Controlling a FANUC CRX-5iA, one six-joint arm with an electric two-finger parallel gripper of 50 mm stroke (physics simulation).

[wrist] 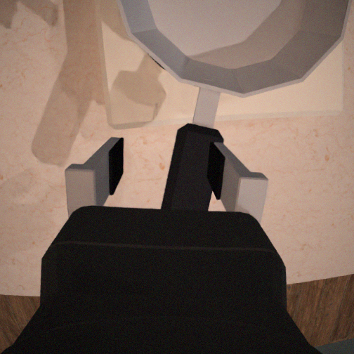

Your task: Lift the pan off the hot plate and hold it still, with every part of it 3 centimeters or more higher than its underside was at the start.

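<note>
The grey pan (235,75) is at the top of the wrist view, over the pale cream hot plate (320,96); part of the pan is cut off by the frame. Its black handle (192,165) points down the view toward the gripper, leaning slightly, and its lower end is hidden behind the black gripper body. My gripper (165,157) is open, with nothing held. The handle shows between the two fingers, much closer to the right one, whose pad overlaps the handle's right edge in the view. The height of the fingers over the handle is hard to tell.
The pan and plate rest over a pale, speckled table top (30,215). Its curved edge crosses the bottom of the view, with brown wood floor (327,305) beyond. Shadows of the arm and gripper fall at the upper left. A small dark edge shows under the pan's left side.
</note>
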